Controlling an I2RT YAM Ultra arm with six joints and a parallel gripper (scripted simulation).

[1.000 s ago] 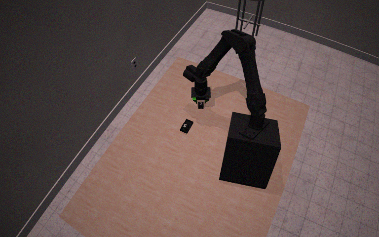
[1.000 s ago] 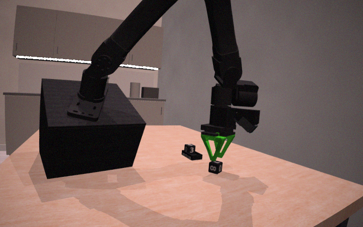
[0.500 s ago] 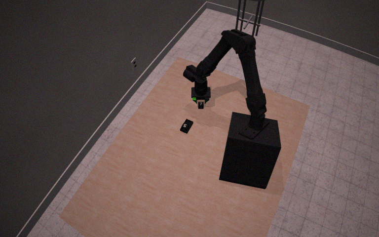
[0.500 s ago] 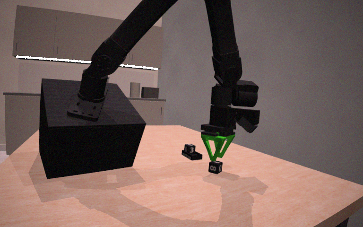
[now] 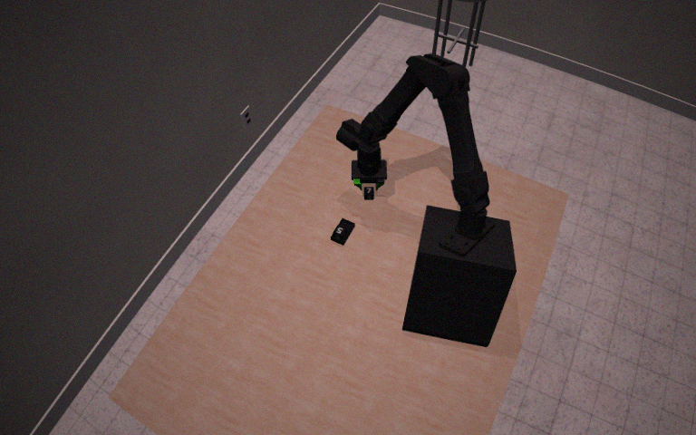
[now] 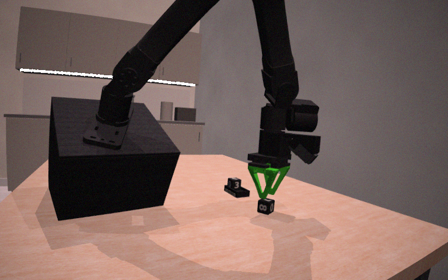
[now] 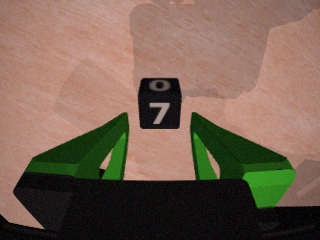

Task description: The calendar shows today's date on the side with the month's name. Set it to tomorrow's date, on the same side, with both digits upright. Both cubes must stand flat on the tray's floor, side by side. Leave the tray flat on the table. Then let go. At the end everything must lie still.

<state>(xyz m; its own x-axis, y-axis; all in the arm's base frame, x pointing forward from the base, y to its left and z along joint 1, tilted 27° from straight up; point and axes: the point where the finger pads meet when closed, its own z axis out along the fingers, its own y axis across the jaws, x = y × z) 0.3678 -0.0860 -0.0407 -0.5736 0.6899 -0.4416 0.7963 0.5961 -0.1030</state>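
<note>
The black cube is 3 cm below my hand. The rest, counted from my hand: black tray (2 cm behind, 15 cm to the left, 4 cm below).
</note>
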